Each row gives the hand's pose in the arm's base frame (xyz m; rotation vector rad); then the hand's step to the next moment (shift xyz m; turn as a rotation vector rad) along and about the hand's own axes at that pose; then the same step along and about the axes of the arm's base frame.
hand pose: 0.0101 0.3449 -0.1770 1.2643 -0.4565 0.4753
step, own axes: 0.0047 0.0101 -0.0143 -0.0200 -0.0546 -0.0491
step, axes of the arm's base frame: -0.0010 0.0166 0.0072 0.0181 0.0331 -0.0661
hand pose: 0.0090 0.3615 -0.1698 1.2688 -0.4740 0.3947
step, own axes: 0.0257 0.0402 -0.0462 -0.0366 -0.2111 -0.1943
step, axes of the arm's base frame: 0.0058 0.0555 0.0361 0.1046 0.1334 -0.2344
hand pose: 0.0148 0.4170 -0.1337 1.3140 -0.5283 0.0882
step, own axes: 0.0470 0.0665 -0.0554 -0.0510 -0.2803 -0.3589
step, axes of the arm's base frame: 0.0355 0.0588 0.0706 0.1690 0.2720 -0.3278
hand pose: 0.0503 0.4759 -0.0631 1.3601 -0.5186 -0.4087
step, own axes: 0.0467 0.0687 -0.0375 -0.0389 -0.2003 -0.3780
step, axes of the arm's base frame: 0.0583 0.0159 0.0682 0.1881 0.2943 -0.2500
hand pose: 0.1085 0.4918 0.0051 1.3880 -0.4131 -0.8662
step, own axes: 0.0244 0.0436 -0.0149 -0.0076 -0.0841 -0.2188
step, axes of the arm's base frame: 0.0387 -0.0100 0.0335 0.1275 0.1578 -0.1177
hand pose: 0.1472 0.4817 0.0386 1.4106 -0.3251 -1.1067
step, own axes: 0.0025 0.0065 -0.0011 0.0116 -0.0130 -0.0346
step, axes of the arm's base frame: 0.0048 -0.0026 0.0045 0.0267 0.0152 -0.0236
